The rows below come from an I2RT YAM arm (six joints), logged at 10 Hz.
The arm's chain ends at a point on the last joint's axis. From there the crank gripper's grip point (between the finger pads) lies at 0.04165 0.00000 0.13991 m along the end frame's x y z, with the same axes.
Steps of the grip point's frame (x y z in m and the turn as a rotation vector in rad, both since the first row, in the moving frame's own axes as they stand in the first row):
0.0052 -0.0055 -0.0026 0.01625 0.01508 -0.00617
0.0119 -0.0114 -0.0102 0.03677 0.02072 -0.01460
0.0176 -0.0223 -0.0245 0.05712 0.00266 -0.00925
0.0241 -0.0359 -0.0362 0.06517 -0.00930 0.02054
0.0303 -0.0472 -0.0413 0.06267 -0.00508 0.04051
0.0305 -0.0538 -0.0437 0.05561 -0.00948 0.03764
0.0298 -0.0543 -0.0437 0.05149 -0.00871 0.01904
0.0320 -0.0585 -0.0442 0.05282 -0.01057 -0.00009
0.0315 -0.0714 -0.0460 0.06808 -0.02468 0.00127
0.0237 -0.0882 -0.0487 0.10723 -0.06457 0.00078
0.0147 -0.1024 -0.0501 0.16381 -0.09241 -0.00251
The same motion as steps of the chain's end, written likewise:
0.0031 -0.0030 -0.0019 0.01625 0.01508 -0.00617
0.0091 -0.0056 -0.0092 0.03677 0.02072 -0.01460
0.0173 -0.0139 -0.0241 0.05712 0.00266 -0.00925
0.0253 -0.0276 -0.0363 0.06517 -0.00930 0.02054
0.0309 -0.0401 -0.0413 0.06267 -0.00508 0.04051
0.0317 -0.0476 -0.0439 0.05561 -0.00948 0.03764
0.0310 -0.0479 -0.0439 0.05149 -0.00871 0.01904
0.0335 -0.0511 -0.0444 0.05282 -0.01057 -0.00009
0.0350 -0.0619 -0.0467 0.06808 -0.02468 0.00127
0.0328 -0.0731 -0.0503 0.10723 -0.06457 0.00078
0.0278 -0.0792 -0.0515 0.16381 -0.09241 -0.00251

